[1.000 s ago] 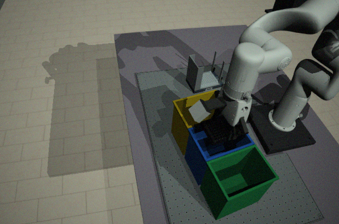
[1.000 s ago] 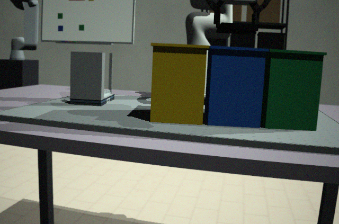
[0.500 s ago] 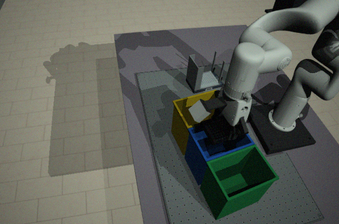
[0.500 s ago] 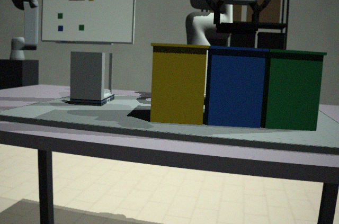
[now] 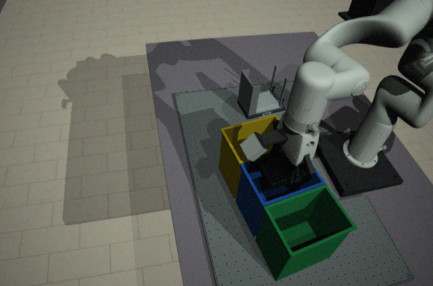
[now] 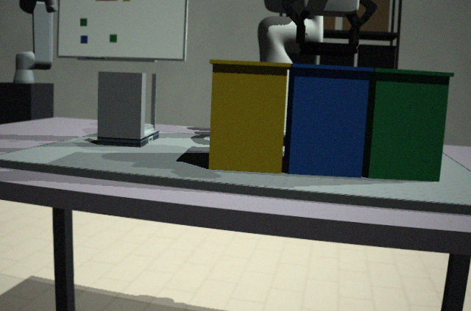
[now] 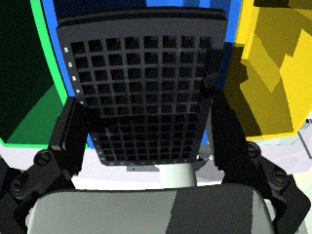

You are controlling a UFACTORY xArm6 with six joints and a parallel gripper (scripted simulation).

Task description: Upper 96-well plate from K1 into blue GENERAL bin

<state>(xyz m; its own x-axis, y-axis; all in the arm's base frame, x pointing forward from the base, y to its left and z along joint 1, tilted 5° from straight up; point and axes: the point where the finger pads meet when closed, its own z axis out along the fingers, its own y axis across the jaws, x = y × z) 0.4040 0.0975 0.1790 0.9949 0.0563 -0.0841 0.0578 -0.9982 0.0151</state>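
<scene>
The dark 96-well plate is 1 cm below my hand. Also, from my hand: blue bin: 13 cm below; then green bin: 13 cm to the left, 13 cm below, 1 cm behind; then yellow bin: 13 cm to the right, 13 cm below, 1 cm ahead.
</scene>
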